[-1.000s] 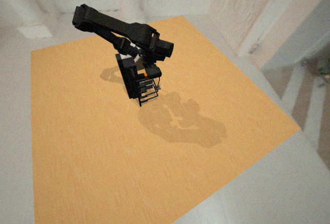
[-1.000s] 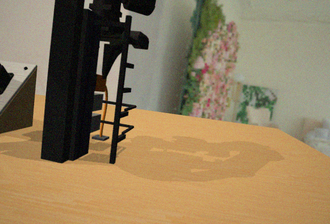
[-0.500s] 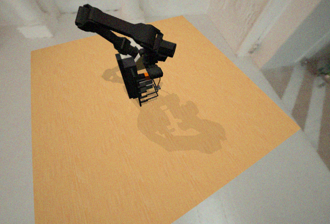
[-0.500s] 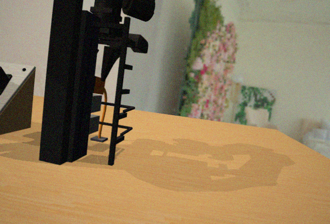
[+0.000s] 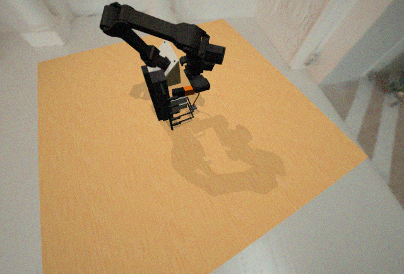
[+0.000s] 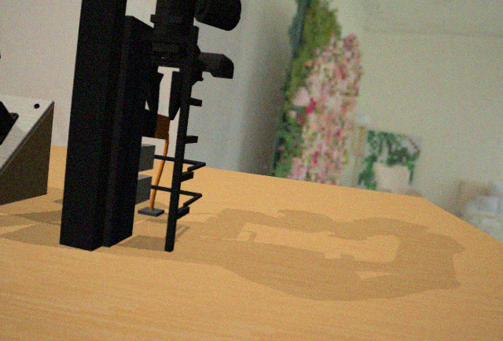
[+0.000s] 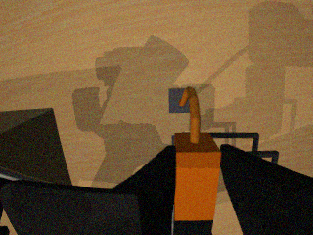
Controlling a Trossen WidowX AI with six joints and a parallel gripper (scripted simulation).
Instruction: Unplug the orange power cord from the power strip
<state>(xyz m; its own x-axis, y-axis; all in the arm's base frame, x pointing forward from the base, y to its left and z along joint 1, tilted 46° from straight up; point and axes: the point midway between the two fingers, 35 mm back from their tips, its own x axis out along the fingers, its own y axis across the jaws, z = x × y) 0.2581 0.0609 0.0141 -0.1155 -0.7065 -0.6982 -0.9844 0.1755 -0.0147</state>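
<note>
My gripper tip is 4 cm to the left of the orange plug. The rest, counted from my gripper tip: grey base (14 cm below); then black upright block (17 cm to the right, 3 cm behind).
</note>
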